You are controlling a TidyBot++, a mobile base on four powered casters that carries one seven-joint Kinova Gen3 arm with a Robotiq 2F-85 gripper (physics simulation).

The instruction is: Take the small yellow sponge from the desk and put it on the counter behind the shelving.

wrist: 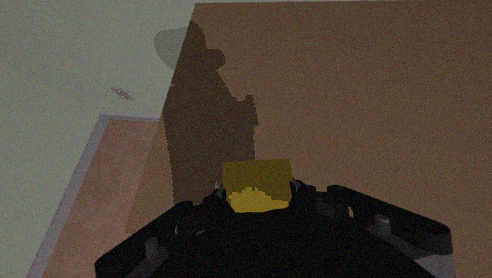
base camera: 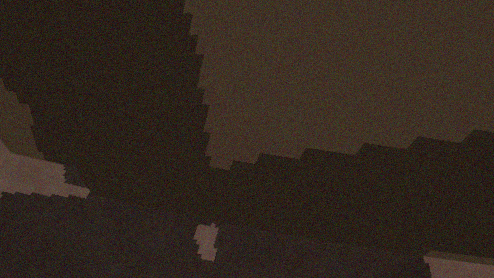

Scene:
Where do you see a small yellow sponge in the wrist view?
258,185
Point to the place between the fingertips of my gripper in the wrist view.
At 257,188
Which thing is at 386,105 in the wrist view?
A brown counter.

